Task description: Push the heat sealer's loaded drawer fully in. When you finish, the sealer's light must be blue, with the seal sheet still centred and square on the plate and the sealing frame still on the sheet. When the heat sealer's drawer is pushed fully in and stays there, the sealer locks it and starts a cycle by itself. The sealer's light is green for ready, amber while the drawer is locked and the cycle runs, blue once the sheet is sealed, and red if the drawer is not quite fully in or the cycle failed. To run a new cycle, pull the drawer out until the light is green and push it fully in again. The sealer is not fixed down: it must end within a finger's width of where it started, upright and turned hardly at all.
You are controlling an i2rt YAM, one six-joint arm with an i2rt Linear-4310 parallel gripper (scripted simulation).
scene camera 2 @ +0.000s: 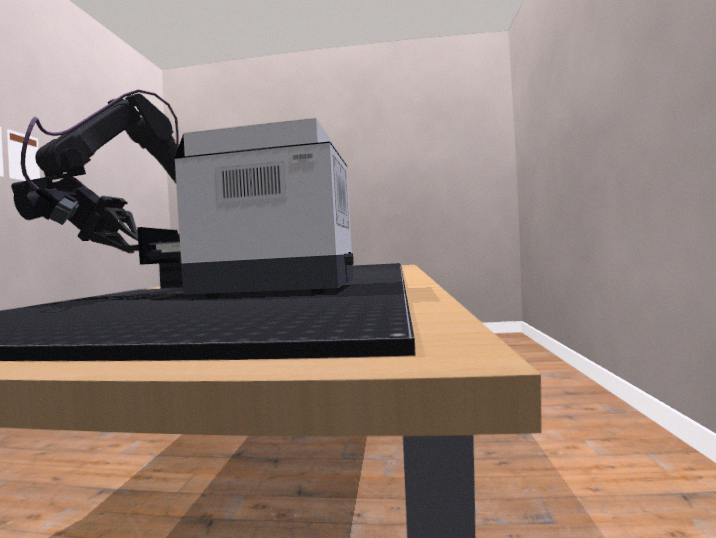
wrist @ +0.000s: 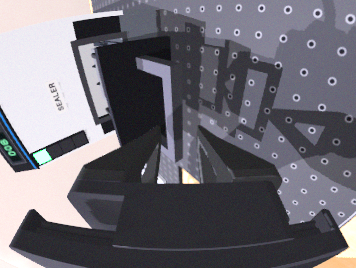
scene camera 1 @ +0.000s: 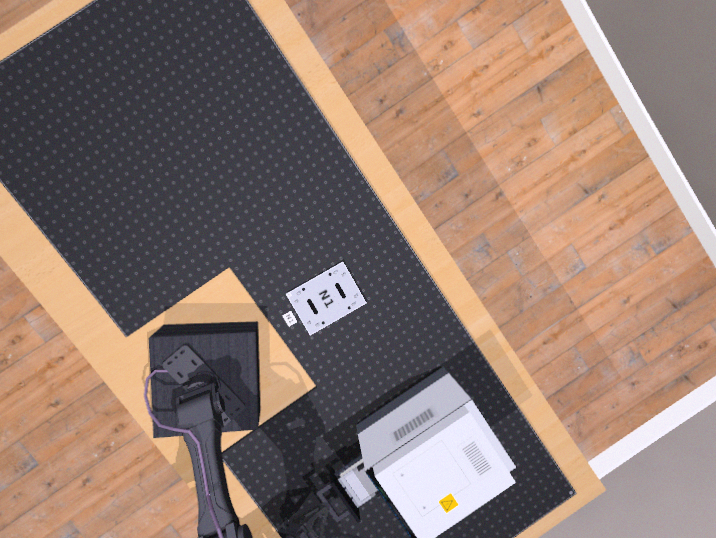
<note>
In view: the gripper (scene camera 2: 136,246) and a white heat sealer (scene camera 2: 265,207).
The white heat sealer also shows in scene camera 1 (scene camera 1: 424,452). The gripper is seen too in the wrist view (wrist: 178,132).
</note>
